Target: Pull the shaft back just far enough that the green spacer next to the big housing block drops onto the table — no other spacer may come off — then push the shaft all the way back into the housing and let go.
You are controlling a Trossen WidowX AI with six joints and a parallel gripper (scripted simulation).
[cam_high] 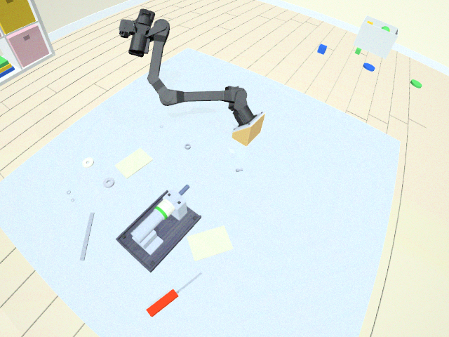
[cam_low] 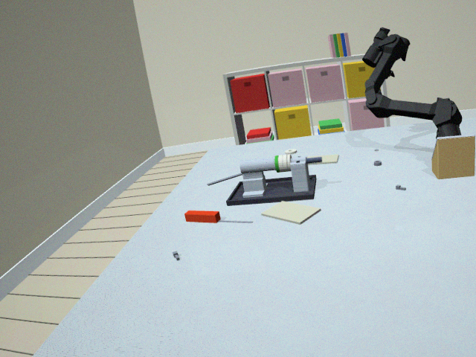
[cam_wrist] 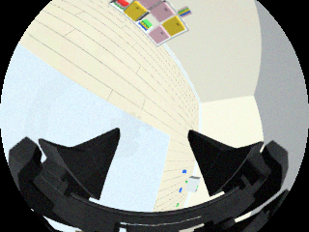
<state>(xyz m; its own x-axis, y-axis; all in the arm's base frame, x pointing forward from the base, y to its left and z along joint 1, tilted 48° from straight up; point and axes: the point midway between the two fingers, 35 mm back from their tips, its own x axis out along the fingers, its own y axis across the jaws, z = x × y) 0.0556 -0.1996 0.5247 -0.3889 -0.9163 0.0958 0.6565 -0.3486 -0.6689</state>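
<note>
The grey-blue shaft lies 57 cm to the left of my gripper tip, 40 cm ahead of it and 18 cm below it. Round my gripper tip: grey rod (64 cm ahead, 42 cm to the left, 25 cm below); then white spacer (57 cm to the left, 42 cm ahead, 18 cm below); then green spacer (57 cm to the left, 45 cm ahead, 18 cm below).
</note>
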